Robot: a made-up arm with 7 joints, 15 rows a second.
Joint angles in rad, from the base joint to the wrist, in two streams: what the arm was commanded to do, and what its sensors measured. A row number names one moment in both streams.
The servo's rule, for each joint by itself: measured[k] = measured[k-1] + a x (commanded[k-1-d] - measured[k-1]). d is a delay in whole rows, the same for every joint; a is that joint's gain. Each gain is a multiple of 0.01, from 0.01 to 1. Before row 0 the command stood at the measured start. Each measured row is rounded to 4 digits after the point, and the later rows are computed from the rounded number. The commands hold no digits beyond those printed.
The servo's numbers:
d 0
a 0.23 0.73 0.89 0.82 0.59 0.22 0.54
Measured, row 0:
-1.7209 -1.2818 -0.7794 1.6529 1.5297 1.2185 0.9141
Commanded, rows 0 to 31:
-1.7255 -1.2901 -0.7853 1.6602 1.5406 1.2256 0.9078
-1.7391 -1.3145 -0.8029 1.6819 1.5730 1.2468 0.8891
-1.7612 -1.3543 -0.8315 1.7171 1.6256 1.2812 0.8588
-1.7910 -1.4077 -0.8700 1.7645 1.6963 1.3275 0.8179
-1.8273 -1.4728 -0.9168 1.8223 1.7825 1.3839 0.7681
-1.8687 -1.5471 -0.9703 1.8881 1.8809 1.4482 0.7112
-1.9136 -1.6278 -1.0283 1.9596 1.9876 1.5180 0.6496
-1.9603 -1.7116 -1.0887 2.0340 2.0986 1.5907 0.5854
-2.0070 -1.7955 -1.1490 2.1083 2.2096 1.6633 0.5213
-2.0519 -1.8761 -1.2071 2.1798 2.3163 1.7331 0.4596
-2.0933 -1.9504 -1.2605 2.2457 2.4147 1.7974 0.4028
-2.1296 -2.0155 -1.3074 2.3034 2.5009 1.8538 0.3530
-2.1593 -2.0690 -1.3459 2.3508 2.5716 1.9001 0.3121
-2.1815 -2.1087 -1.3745 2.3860 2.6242 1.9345 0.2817
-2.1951 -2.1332 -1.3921 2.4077 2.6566 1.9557 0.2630
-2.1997 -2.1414 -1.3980 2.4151 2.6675 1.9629 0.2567
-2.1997 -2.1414 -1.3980 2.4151 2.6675 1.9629 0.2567
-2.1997 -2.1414 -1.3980 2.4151 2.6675 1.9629 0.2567
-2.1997 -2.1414 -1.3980 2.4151 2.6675 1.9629 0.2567
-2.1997 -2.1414 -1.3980 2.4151 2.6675 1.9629 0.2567
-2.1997 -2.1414 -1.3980 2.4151 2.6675 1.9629 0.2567
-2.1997 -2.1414 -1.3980 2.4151 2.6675 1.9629 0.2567
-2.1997 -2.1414 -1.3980 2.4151 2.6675 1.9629 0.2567
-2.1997 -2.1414 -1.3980 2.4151 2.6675 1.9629 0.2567
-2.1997 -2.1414 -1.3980 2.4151 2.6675 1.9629 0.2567
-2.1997 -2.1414 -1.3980 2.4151 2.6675 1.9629 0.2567
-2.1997 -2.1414 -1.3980 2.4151 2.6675 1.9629 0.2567
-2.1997 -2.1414 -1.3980 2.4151 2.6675 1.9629 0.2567
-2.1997 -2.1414 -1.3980 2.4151 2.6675 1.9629 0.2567
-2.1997 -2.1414 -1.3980 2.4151 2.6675 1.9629 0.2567
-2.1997 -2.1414 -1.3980 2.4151 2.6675 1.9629 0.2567
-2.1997 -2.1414 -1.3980 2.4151 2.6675 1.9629 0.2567
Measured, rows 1 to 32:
-1.7220 -1.2879 -0.7847 1.6589 1.5361 1.2201 0.9107
-1.7259 -1.3073 -0.8009 1.6778 1.5579 1.2260 0.8990
-1.7340 -1.3416 -0.8281 1.7100 1.5978 1.2381 0.8773
-1.7471 -1.3899 -0.8654 1.7547 1.6559 1.2578 0.8452
-1.7655 -1.4504 -0.9111 1.8101 1.7306 1.2855 0.8036
-1.7892 -1.5210 -0.9638 1.8741 1.8193 1.3213 0.7537
-1.8178 -1.5990 -1.0212 1.9442 1.9186 1.3646 0.6975
-1.8506 -1.6812 -1.0813 2.0178 2.0248 1.4143 0.6370
-1.8866 -1.7646 -1.1416 2.0920 2.1338 1.4691 0.5745
-1.9246 -1.8460 -1.1999 2.1640 2.2415 1.5272 0.5125
-1.9634 -1.9222 -1.2538 2.2310 2.3437 1.5866 0.4533
-2.0016 -1.9903 -1.3015 2.2904 2.4364 1.6454 0.3991
-2.0379 -2.0478 -1.3410 2.3399 2.5162 1.7014 0.3521
-2.0709 -2.0923 -1.3708 2.3777 2.5799 1.7527 0.3141
-2.0995 -2.1222 -1.3898 2.4023 2.6252 1.7974 0.2865
-2.1225 -2.1362 -1.3971 2.4128 2.6502 1.8338 0.2704
-2.1403 -2.1400 -1.3979 2.4147 2.6604 1.8622 0.2630
-2.1540 -2.1410 -1.3980 2.4150 2.6646 1.8844 0.2596
-2.1645 -2.1413 -1.3980 2.4151 2.6663 1.9017 0.2580
-2.1726 -2.1414 -1.3980 2.4151 2.6670 1.9152 0.2573
-2.1788 -2.1414 -1.3980 2.4151 2.6673 1.9257 0.2570
-2.1836 -2.1414 -1.3980 2.4151 2.6674 1.9339 0.2568
-2.1873 -2.1414 -1.3980 2.4151 2.6675 1.9403 0.2567
-2.1902 -2.1414 -1.3980 2.4151 2.6675 1.9453 0.2567
-2.1924 -2.1414 -1.3980 2.4151 2.6675 1.9492 0.2567
-2.1941 -2.1414 -1.3980 2.4151 2.6675 1.9522 0.2567
-2.1954 -2.1414 -1.3980 2.4151 2.6675 1.9546 0.2567
-2.1964 -2.1414 -1.3980 2.4151 2.6675 1.9564 0.2567
-2.1972 -2.1414 -1.3980 2.4151 2.6675 1.9578 0.2567
-2.1978 -2.1414 -1.3980 2.4151 2.6675 1.9589 0.2567
-2.1982 -2.1414 -1.3980 2.4151 2.6675 1.9598 0.2567
-2.1985 -2.1414 -1.3980 2.4151 2.6675 1.9605 0.2567

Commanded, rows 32 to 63:
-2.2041 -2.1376 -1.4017 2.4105 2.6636 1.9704 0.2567
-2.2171 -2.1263 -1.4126 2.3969 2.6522 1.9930 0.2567
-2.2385 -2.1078 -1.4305 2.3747 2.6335 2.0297 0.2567
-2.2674 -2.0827 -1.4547 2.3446 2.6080 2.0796 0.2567
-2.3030 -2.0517 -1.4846 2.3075 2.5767 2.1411 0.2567
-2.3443 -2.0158 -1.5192 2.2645 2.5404 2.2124 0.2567
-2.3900 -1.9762 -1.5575 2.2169 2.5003 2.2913 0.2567
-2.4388 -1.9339 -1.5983 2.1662 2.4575 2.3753 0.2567
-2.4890 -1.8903 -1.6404 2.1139 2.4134 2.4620 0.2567
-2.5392 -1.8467 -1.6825 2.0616 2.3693 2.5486 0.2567
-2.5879 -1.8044 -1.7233 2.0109 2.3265 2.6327 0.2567
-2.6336 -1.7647 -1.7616 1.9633 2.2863 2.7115 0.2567
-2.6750 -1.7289 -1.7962 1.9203 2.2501 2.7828 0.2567
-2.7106 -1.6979 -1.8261 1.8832 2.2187 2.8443 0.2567
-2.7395 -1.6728 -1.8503 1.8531 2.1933 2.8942 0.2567
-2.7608 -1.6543 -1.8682 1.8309 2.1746 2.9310 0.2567
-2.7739 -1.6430 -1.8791 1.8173 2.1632 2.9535 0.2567
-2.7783 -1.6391 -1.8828 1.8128 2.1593 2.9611 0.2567
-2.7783 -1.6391 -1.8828 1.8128 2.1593 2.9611 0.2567
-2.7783 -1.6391 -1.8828 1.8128 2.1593 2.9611 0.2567
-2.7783 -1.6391 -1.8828 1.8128 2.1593 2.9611 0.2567
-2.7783 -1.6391 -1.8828 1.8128 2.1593 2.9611 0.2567
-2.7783 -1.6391 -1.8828 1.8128 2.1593 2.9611 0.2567
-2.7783 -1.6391 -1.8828 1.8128 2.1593 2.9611 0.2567
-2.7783 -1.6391 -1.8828 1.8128 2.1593 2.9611 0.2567
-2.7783 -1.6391 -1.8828 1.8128 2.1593 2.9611 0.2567
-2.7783 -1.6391 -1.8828 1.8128 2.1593 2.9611 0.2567
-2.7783 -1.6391 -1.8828 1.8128 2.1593 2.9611 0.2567
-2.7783 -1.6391 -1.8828 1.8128 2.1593 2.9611 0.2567
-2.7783 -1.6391 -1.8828 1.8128 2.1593 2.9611 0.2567
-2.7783 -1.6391 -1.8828 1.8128 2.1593 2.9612 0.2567
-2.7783 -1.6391 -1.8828 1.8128 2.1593 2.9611 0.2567
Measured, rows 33 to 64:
-2.1998 -2.1386 -1.4013 2.4113 2.6652 1.9627 0.2567
-2.2038 -2.1296 -1.4114 2.3995 2.6575 1.9694 0.2567
-2.2118 -2.1137 -1.4284 2.3792 2.6433 1.9827 0.2567
-2.2246 -2.0911 -1.4518 2.3508 2.6225 2.0040 0.2567
-2.2426 -2.0623 -1.4810 2.3153 2.5955 2.0342 0.2567
-2.2660 -2.0284 -1.5150 2.2736 2.5630 2.0734 0.2567
-2.2945 -1.9903 -1.5528 2.2271 2.5260 2.1213 0.2567
-2.3277 -1.9491 -1.5933 2.1772 2.4856 2.1772 0.2567
-2.3648 -1.9062 -1.6352 2.1253 2.4430 2.2399 0.2567
-2.4049 -1.8628 -1.6773 2.0731 2.3995 2.3078 0.2567
-2.4470 -1.8202 -1.7182 2.0221 2.3564 2.3793 0.2567
-2.4899 -1.7797 -1.7568 1.9739 2.3150 2.4524 0.2567
-2.5325 -1.7426 -1.7919 1.9299 2.2767 2.5251 0.2567
-2.5735 -1.7100 -1.8223 1.8916 2.2425 2.5953 0.2567
-2.6117 -1.6828 -1.8472 1.8600 2.2135 2.6611 0.2567
-2.6460 -1.6620 -1.8659 1.8361 2.1905 2.7205 0.2567
-2.6754 -1.6481 -1.8776 1.8207 2.1744 2.7718 0.2567
-2.6991 -1.6415 -1.8822 1.8142 2.1655 2.8134 0.2567
-2.7173 -1.6397 -1.8827 1.8131 2.1618 2.8459 0.2567
-2.7313 -1.6393 -1.8828 1.8129 2.1603 2.8712 0.2567
-2.7421 -1.6392 -1.8828 1.8128 2.1597 2.8910 0.2567
-2.7504 -1.6391 -1.8828 1.8128 2.1595 2.9064 0.2567
-2.7568 -1.6391 -1.8828 1.8128 2.1594 2.9184 0.2567
-2.7617 -1.6391 -1.8828 1.8128 2.1593 2.9278 0.2567
-2.7655 -1.6391 -1.8828 1.8128 2.1593 2.9351 0.2567
-2.7684 -1.6391 -1.8828 1.8128 2.1593 2.9408 0.2567
-2.7707 -1.6391 -1.8828 1.8128 2.1593 2.9453 0.2567
-2.7724 -1.6391 -1.8828 1.8128 2.1593 2.9488 0.2567
-2.7738 -1.6391 -1.8828 1.8128 2.1593 2.9515 0.2567
-2.7748 -1.6391 -1.8828 1.8128 2.1593 2.9536 0.2567
-2.7756 -1.6391 -1.8828 1.8128 2.1593 2.9553 0.2567
-2.7762 -1.6391 -1.8828 1.8128 2.1593 2.9566 0.2567

